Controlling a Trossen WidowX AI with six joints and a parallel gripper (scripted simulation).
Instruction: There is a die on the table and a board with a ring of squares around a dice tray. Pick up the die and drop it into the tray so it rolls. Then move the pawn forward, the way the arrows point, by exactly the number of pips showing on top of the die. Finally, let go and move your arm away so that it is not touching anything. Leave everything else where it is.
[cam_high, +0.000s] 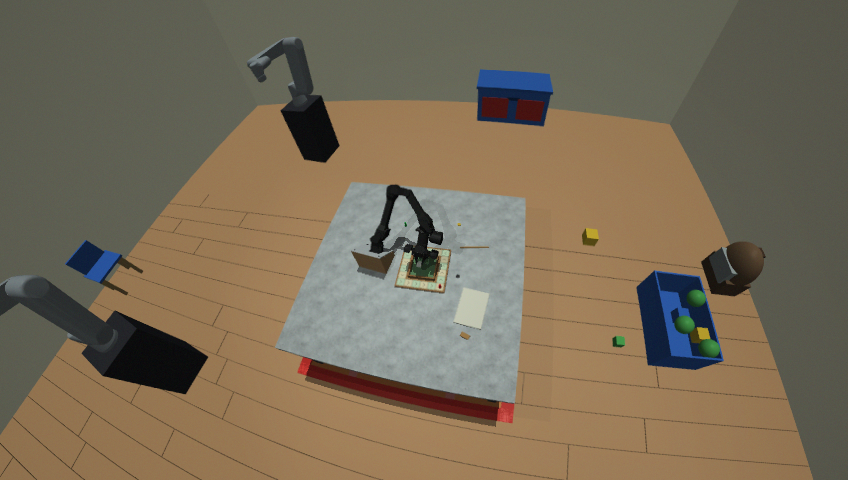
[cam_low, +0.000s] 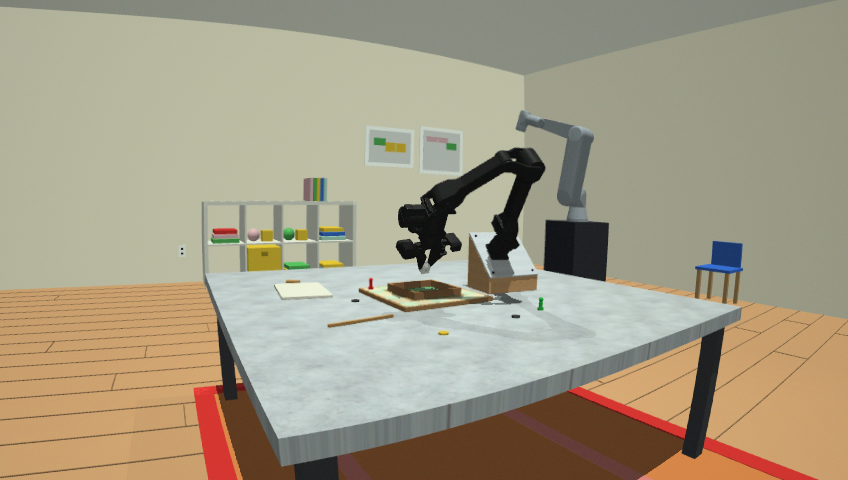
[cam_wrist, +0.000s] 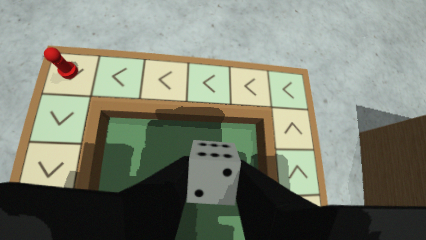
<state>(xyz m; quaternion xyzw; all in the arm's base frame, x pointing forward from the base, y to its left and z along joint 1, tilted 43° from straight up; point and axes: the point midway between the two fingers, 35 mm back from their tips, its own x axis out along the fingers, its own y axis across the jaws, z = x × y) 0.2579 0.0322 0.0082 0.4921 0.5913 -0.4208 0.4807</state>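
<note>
Now: the red pawn 140 mm ahead of my gripper tip, 70 mm to the right of it and 50 mm below it. Round my gripper tip: white die: right at my gripper tip; then green tray floor: 10 mm ahead, 30 mm to the left, 70 mm below; then green pawn: 210 mm behind, 290 mm to the left, 70 mm below.
</note>
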